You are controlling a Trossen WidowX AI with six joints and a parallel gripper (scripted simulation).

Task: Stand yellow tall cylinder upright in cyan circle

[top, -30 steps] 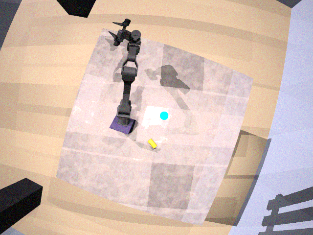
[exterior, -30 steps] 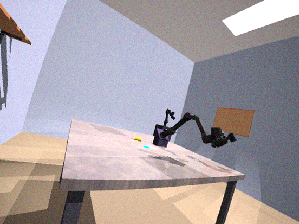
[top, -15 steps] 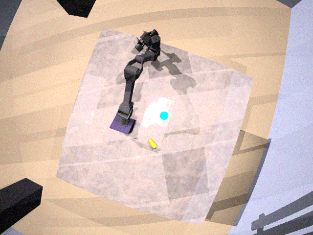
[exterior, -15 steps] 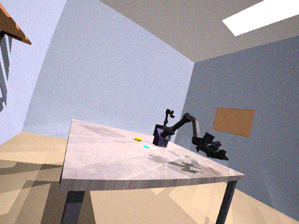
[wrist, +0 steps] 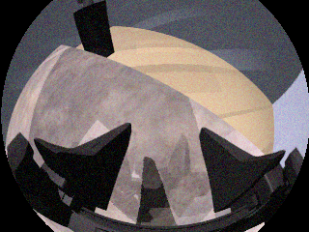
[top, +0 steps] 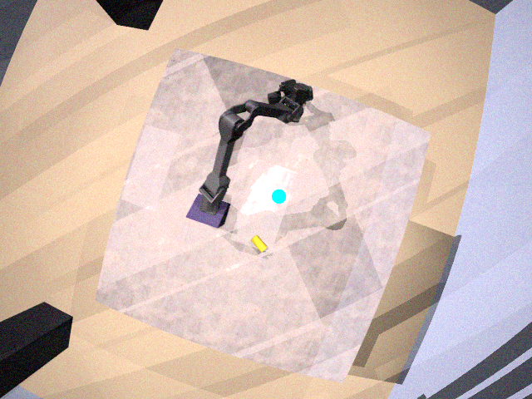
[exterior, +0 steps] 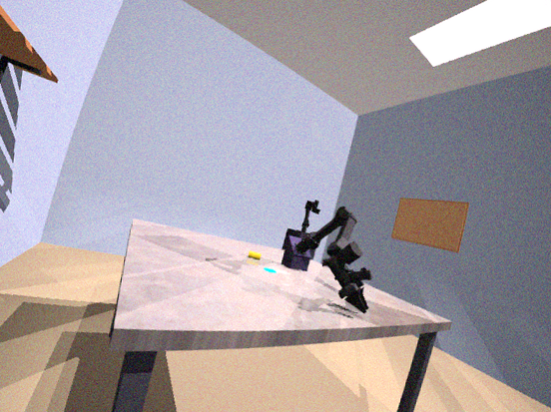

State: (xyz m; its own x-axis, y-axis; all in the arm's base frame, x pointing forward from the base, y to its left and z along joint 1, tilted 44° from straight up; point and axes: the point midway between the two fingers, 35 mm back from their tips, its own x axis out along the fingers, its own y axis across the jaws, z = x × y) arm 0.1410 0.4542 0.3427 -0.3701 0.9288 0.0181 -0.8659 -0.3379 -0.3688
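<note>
The yellow cylinder is 10 cm ahead of my gripper tip, 68 cm to the right of it and 1 cm below it. From my gripper tip the other things lie so: cyan circle: 12 cm ahead, 46 cm to the right, 2 cm below.
</note>
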